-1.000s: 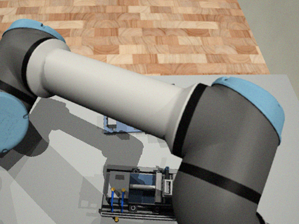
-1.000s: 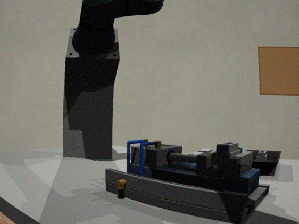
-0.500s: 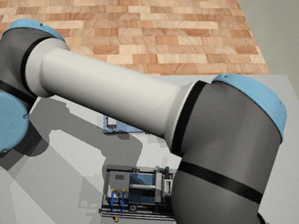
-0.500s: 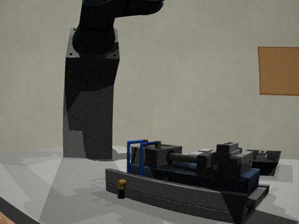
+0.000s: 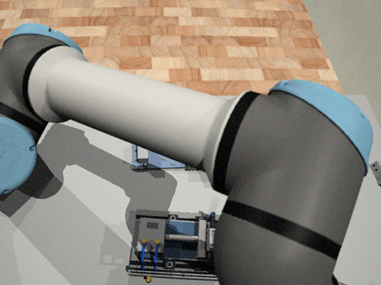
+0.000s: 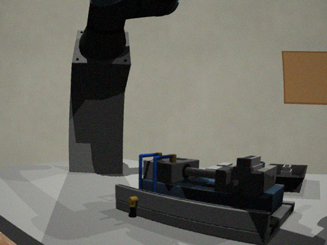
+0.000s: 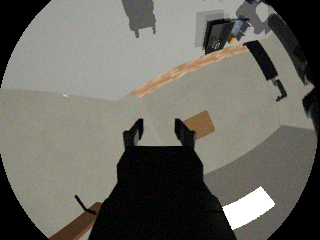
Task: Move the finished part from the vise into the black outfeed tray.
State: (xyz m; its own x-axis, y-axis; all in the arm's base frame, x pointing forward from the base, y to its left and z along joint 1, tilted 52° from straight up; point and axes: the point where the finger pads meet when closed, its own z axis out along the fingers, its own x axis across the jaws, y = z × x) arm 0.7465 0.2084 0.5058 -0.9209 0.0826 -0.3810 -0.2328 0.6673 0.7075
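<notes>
The blue base is 490 mm behind my hand, 60 mm to the right of it and 260 mm below it. From my hand the other things lie so: blue fixture plate 540 mm behind, 290 mm to the left, 290 mm below; then yellow block 500 mm behind, 330 mm to the left, 270 mm below.
</notes>
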